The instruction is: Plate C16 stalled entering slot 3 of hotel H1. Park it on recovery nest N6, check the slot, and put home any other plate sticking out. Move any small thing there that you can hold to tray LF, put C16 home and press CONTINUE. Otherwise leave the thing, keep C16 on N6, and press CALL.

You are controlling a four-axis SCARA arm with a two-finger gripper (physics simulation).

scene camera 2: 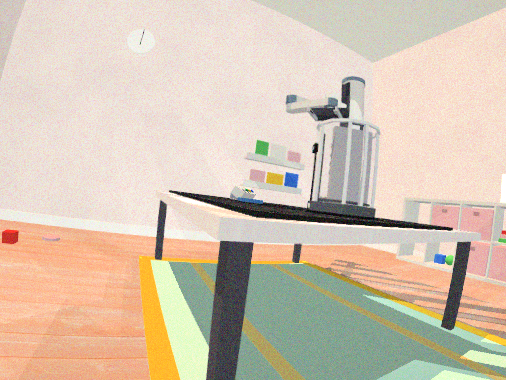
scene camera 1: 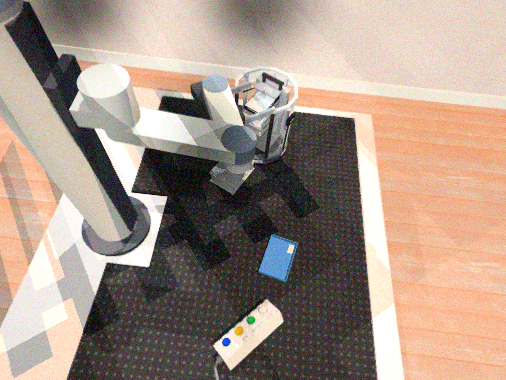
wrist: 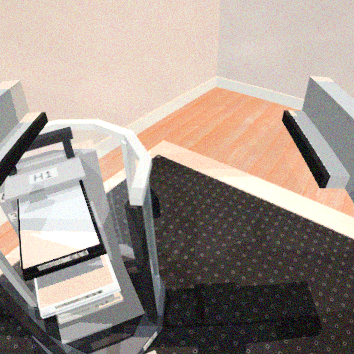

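Seen in the pictures: gripper, fingertip midpoint: (scene camera 2: 321,108) (scene camera 1: 263,96) (wrist: 161,94); arm's base, link origin: (scene camera 1: 117,225).
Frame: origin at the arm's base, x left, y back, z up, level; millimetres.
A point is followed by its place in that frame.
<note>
My gripper (wrist: 161,94) {x 292, y -499, z 464 mm} is open and empty, its two black-padded fingers wide apart. Its left finger overlaps the near left of the caged hotel H1 (scene camera 1: 272,82) {x 531, y -529, z 317 mm} (scene camera 2: 345,165) {x 556, y -591, z 177 mm} (wrist: 67,172) {x 470, y -537, z 317 mm} in the wrist view. A black-edged plate (wrist: 59,225) {x 434, y -491, z 292 mm} sticks out of the hotel below its H1 label. A white plate (wrist: 75,287) {x 386, y -461, z 256 mm} shows lower down, with part of another pale plate (wrist: 95,308) {x 394, y -472, z 177 mm} under it. Their labels are too blurred to read, so I cannot tell which is C16. A blue tray (scene camera 1: 277,257) {x -62, y -621, z 15 mm} (scene camera 2: 250,201) {x 9, y -652, z 18 mm} lies on the mat; its label is unreadable. Nest N6 and any small thing in slot 3 cannot be made out.
A cream button box (scene camera 1: 250,334) {x -348, y -543, z 92 mm} (scene camera 2: 242,193) {x -236, y -595, z 54 mm} with blue, yellow, green and white buttons stands beyond the blue tray. A grey slab (scene camera 1: 231,180) {x 217, y -411, z 73 mm} shows below the arm's elbow. White cage bars (wrist: 140,177) {x 378, y -564, z 335 mm} surround the hotel. The dark dotted mat (scene camera 1: 330,225) {x 98, y -825, z 13 mm} (wrist: 225,240) {x 364, y -785, z 13 mm} covers much of the table.
</note>
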